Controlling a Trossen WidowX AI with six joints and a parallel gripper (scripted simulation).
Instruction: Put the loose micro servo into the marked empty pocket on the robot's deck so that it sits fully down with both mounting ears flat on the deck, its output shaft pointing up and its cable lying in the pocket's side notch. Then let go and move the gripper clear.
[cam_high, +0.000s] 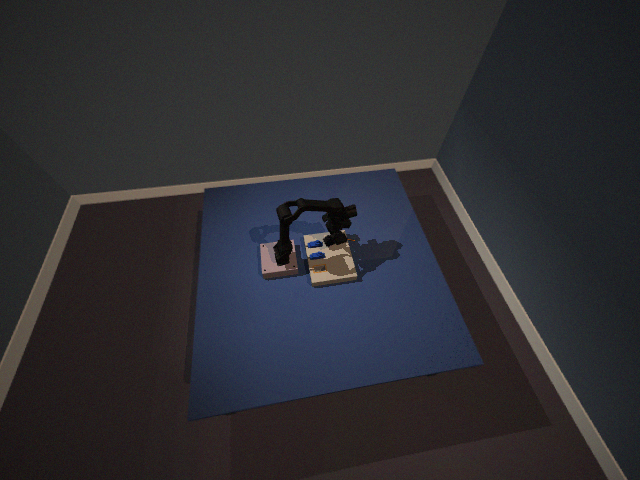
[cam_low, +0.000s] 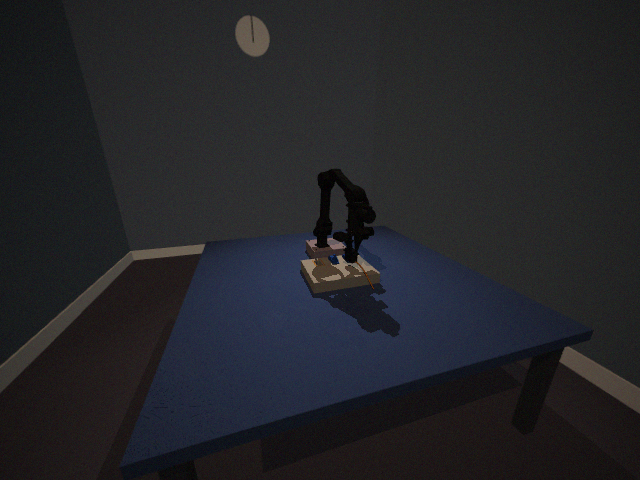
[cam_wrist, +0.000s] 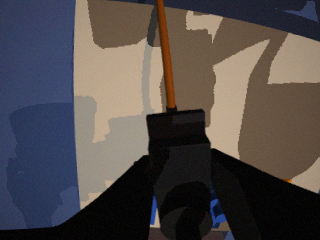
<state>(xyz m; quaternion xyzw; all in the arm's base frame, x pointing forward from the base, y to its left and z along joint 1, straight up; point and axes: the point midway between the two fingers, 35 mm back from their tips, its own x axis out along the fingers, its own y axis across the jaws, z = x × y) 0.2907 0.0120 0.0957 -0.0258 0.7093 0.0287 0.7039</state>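
My gripper tip is 100 mm above the beige deck and 60 mm to the left of it.
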